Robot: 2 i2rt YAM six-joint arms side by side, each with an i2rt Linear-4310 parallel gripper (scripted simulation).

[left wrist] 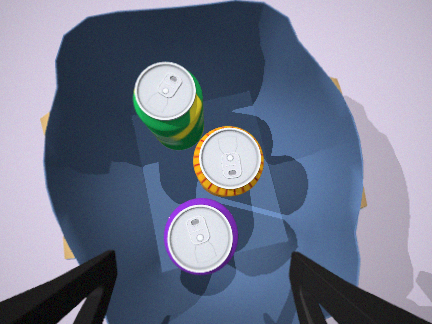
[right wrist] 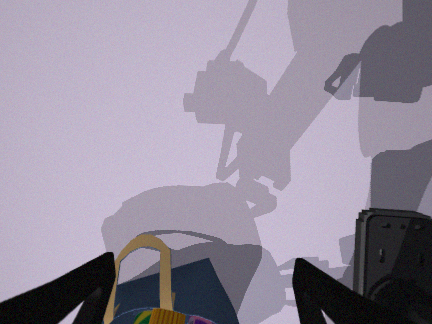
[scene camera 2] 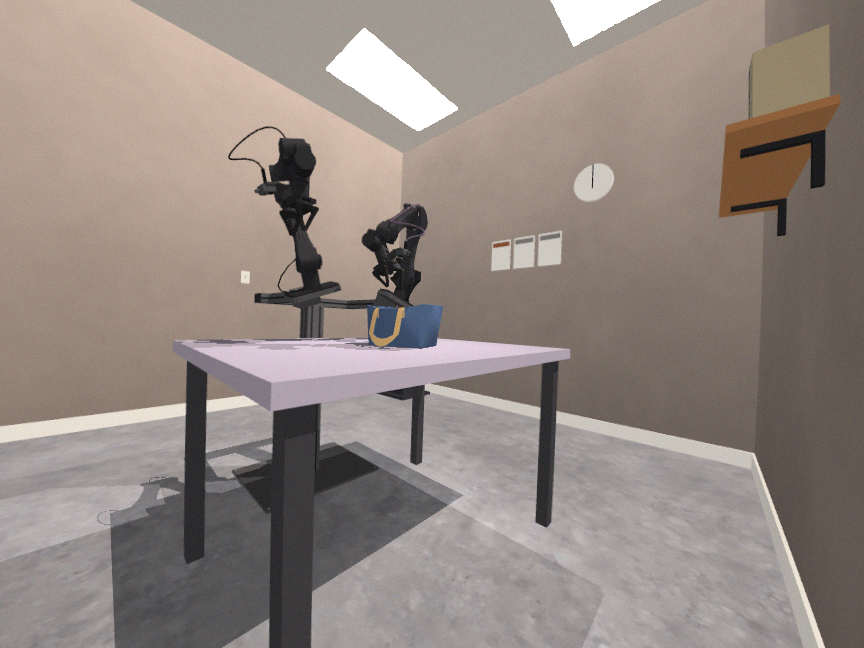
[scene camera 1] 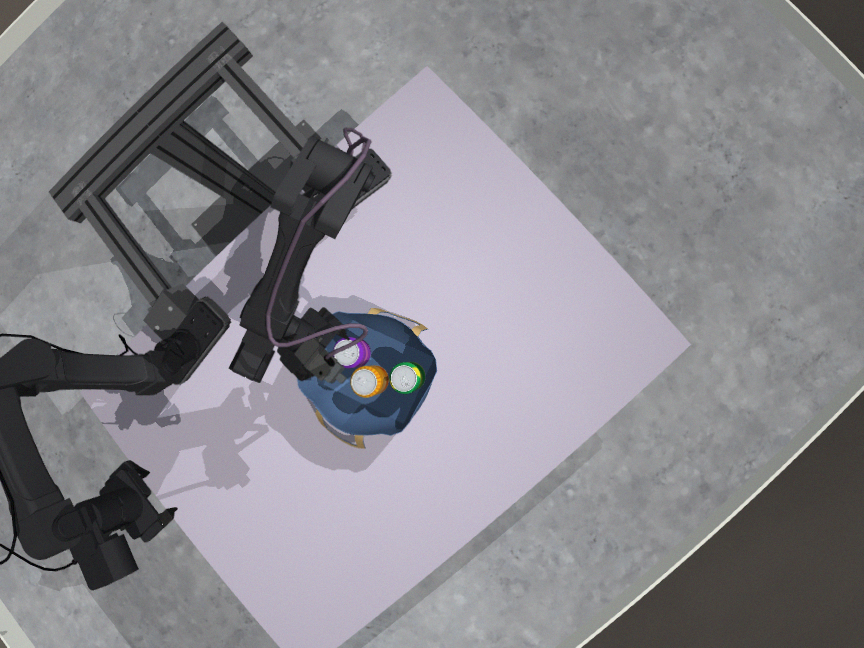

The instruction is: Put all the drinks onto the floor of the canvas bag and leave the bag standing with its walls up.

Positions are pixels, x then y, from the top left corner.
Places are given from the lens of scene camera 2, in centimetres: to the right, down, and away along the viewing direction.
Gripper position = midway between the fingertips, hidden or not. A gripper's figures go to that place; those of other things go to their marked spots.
my left gripper (scene camera 2: pixel 394 288): -15, -14, 120
my right gripper (scene camera 2: pixel 298 233): -41, -28, 92
blue canvas bag (scene camera 2: pixel 417 326): -5, 1, 105
